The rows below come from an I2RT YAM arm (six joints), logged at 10 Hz.
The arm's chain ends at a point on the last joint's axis. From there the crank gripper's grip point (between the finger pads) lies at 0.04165 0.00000 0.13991 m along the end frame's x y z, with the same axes.
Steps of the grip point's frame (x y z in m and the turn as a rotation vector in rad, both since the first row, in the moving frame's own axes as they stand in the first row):
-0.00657 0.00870 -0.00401 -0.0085 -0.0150 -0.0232
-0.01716 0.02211 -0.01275 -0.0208 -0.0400 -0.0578
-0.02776 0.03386 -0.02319 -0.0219 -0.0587 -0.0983
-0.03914 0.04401 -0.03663 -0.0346 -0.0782 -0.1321
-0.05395 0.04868 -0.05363 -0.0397 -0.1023 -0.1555
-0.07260 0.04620 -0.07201 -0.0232 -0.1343 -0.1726
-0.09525 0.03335 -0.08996 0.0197 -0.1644 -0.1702
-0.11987 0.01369 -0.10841 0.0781 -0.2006 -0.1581
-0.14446 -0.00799 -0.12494 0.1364 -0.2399 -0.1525
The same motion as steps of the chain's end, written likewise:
-0.00447 0.00845 -0.00462 -0.0085 -0.0150 -0.0232
-0.01155 0.02143 -0.01430 -0.0208 -0.0400 -0.0578
-0.01944 0.03446 -0.02540 -0.0219 -0.0587 -0.0983
-0.02807 0.04389 -0.03946 -0.0346 -0.0782 -0.1321
-0.03943 0.04840 -0.05715 -0.0397 -0.1023 -0.1555
-0.05325 0.04843 -0.07635 -0.0232 -0.1343 -0.1726
-0.07107 0.04122 -0.09476 0.0197 -0.1644 -0.1702
-0.08993 0.02911 -0.11319 0.0781 -0.2006 -0.1581
-0.10834 0.01516 -0.12905 0.1364 -0.2399 -0.1525

